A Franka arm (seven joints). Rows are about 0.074 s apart.
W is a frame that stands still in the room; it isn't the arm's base.
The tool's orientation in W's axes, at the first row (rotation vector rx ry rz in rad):
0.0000 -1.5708 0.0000
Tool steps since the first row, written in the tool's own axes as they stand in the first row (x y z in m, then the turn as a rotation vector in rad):
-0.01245 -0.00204 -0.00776 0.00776 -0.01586 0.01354
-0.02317 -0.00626 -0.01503 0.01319 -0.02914 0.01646
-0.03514 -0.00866 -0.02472 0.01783 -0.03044 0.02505
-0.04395 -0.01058 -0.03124 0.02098 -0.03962 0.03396
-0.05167 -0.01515 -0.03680 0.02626 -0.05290 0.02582
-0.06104 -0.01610 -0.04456 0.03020 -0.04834 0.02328
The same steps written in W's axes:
0.00776 -0.00204 -0.01245 -0.01354 -0.01586 0.00776
0.01503 -0.00626 -0.02317 -0.01646 -0.02914 0.01319
0.02472 -0.00866 -0.03514 -0.02505 -0.03044 0.01783
0.03124 -0.01058 -0.04395 -0.03396 -0.03962 0.02098
0.03680 -0.01515 -0.05167 -0.02582 -0.05290 0.02626
0.04456 -0.01610 -0.06104 -0.02328 -0.04834 0.03020

